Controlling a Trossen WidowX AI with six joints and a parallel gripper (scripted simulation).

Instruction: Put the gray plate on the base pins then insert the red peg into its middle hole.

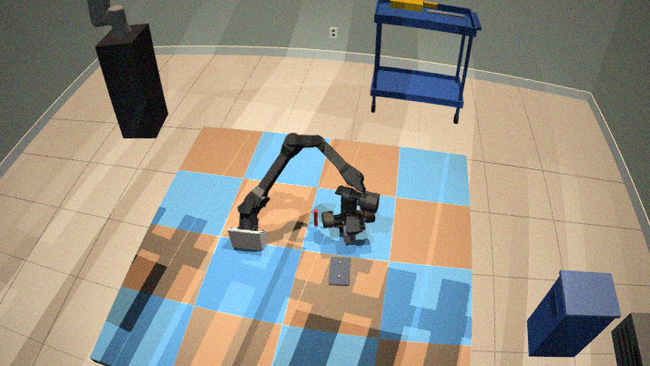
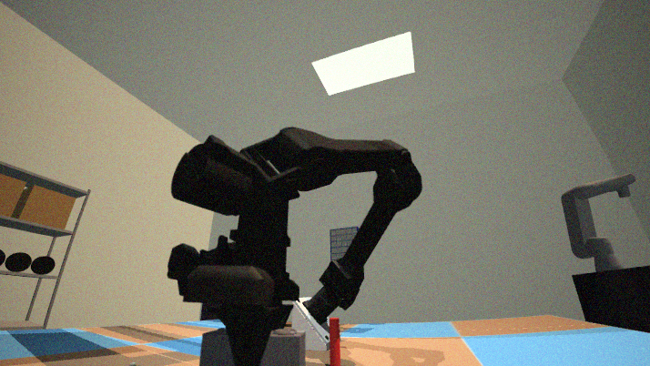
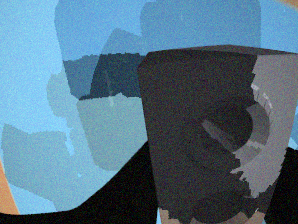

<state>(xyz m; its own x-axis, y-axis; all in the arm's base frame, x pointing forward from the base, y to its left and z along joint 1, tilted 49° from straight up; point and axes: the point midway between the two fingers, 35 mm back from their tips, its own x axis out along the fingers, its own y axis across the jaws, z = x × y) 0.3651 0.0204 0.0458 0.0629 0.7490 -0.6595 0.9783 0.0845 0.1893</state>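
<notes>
The base lies 16 cm to the right of my gripper tip, 2 cm below it and 2 cm behind it. From my gripper tip the other things lie so: red peg: 12 cm behind, 5 cm to the left, 1 cm above; then gray plate: 3 cm above.
</notes>
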